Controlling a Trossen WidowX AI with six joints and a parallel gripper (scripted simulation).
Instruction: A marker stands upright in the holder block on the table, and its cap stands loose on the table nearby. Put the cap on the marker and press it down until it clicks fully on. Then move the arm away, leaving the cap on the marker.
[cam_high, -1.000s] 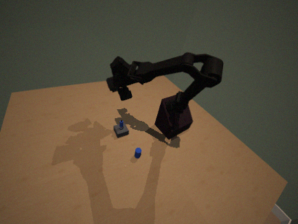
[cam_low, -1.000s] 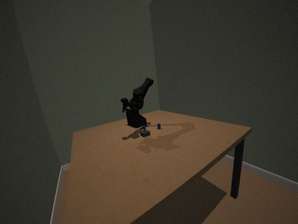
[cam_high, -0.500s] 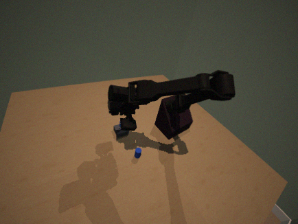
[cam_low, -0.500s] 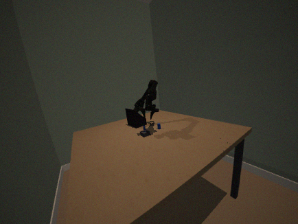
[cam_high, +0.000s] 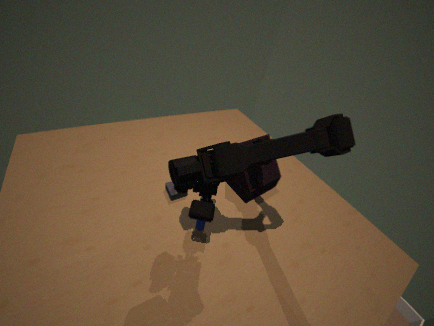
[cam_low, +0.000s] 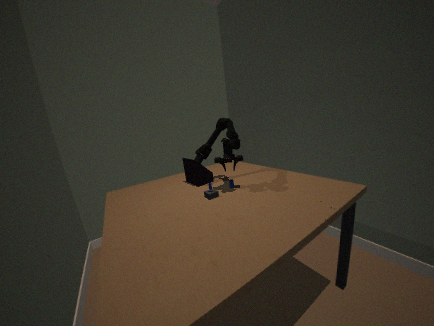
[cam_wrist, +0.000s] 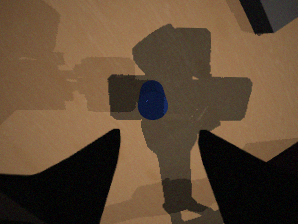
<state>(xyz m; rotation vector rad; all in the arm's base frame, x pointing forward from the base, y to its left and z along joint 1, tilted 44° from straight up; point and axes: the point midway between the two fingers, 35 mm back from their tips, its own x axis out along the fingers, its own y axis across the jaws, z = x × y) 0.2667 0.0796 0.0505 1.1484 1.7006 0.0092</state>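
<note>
My gripper tip is 9 cm above the blue cap and 1 cm to the right of it. Round my gripper tip: holder block 17 cm to the right, 10 cm below.
</note>
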